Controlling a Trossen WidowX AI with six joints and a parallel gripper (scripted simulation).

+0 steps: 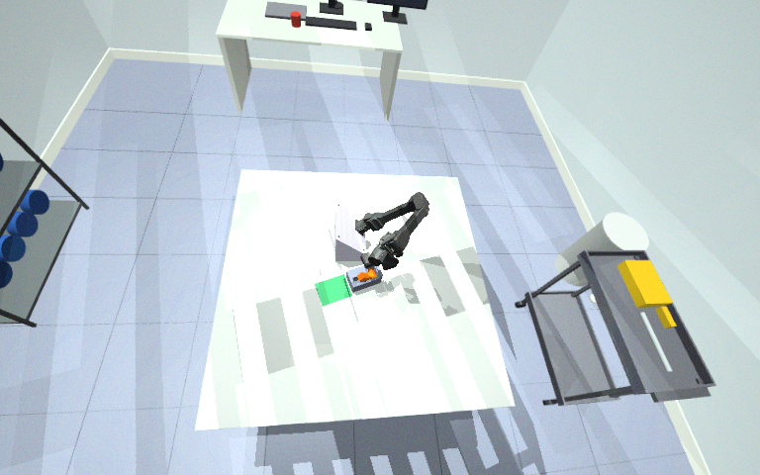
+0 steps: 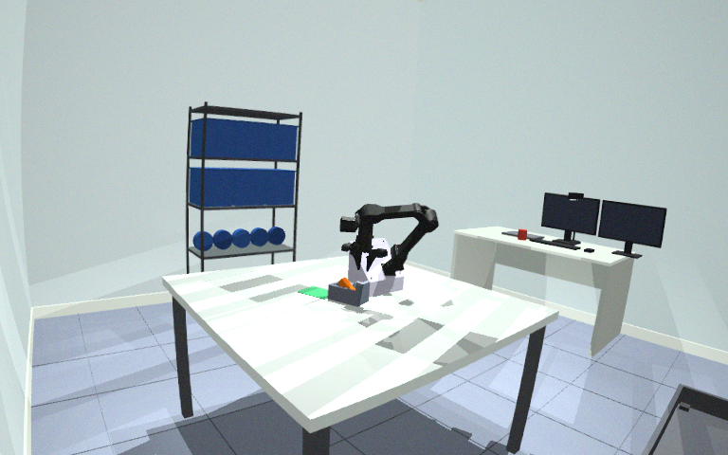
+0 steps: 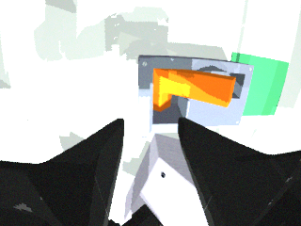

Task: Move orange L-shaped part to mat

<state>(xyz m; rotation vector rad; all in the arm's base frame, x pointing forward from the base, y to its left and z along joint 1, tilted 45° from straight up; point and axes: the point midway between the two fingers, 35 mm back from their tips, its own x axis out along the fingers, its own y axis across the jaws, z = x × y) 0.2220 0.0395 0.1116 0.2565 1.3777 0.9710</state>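
The orange L-shaped part lies 1 cm ahead of my gripper tip, 4 cm to the right of it and 10 cm below it. From my gripper tip the other things lie so: green mat: 9 cm ahead, 20 cm to the right, 16 cm below.
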